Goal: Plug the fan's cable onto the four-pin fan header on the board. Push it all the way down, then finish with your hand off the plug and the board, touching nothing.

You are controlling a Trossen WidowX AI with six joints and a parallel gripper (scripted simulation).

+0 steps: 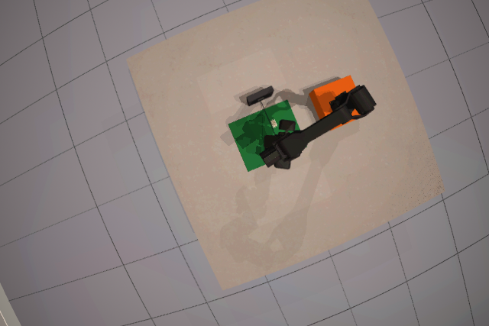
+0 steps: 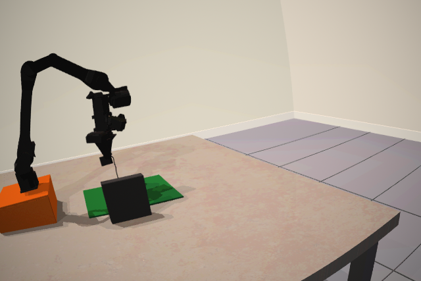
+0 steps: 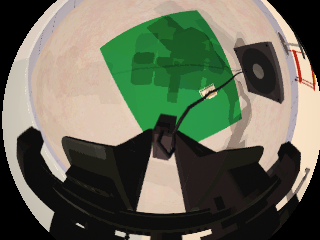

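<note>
The green board is 30 mm ahead of my gripper tip, 60 mm to the right of it and 140 mm below it. Also, from my gripper tip: white four-pin header (20 mm behind, 100 mm to the right, 120 mm below); then black fan (230 mm to the right, 60 mm below); then dark plug (10 mm behind, 10 mm below).
</note>
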